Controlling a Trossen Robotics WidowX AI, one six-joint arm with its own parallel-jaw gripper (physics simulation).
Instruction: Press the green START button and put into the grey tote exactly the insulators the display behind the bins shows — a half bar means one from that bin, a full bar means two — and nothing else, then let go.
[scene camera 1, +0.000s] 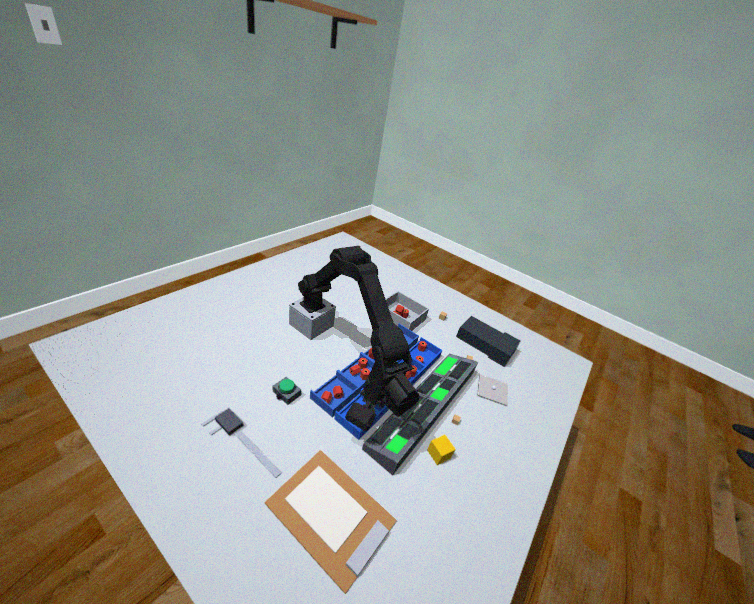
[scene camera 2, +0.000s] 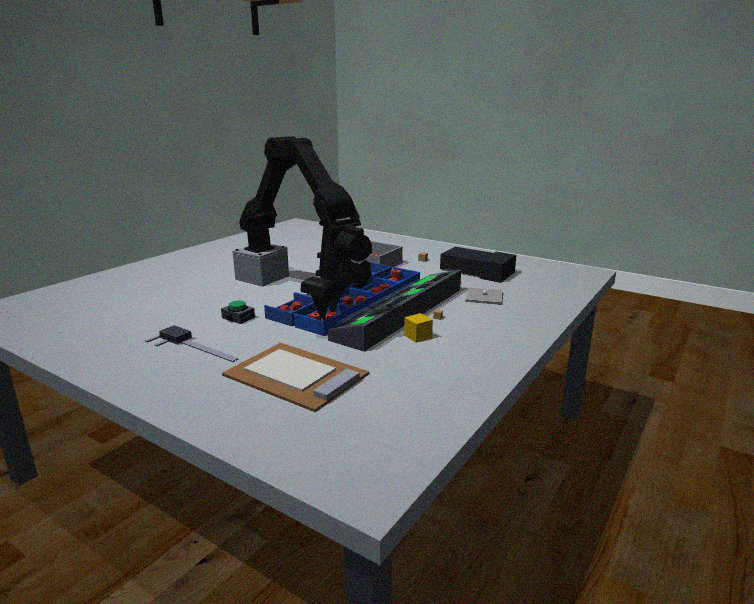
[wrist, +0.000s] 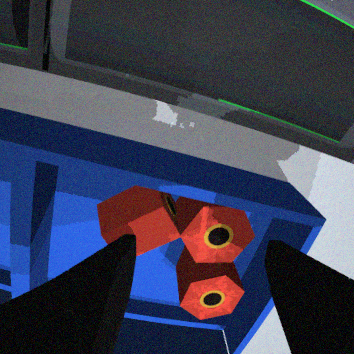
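Note:
My gripper (scene camera 1: 363, 416) (scene camera 2: 323, 312) (wrist: 201, 248) is open and empty, low over the near end bin (scene camera 1: 349, 425) (scene camera 2: 312, 324) (wrist: 155, 287) beside the display. In the wrist view, one red insulator (wrist: 145, 220) lies tilted by the left fingertip. Another insulator (wrist: 218, 236) and a third insulator (wrist: 212, 298) stand close together between the spread fingers. The grey tote (scene camera 1: 417, 320) (scene camera 2: 392, 255) holds red insulators (scene camera 1: 401, 310), seemingly two. The display (scene camera 1: 392, 463) (scene camera 2: 357, 337) (wrist: 130, 45) shows three green bars; the farthest looks largest. The green START button (scene camera 1: 286, 385) (scene camera 2: 237, 305) is left of the bins.
Other blue bins hold red insulators (scene camera 1: 337, 391) (scene camera 2: 395, 274). A yellow cube (scene camera 1: 441, 449) (scene camera 2: 417, 327) is beside the display. A clipboard (scene camera 1: 324, 506) (scene camera 2: 289, 368) and a caliper (scene camera 1: 229, 421) (scene camera 2: 174, 334) lie at the near side. A black block (scene camera 1: 487, 340) (scene camera 2: 477, 262) is beyond the display.

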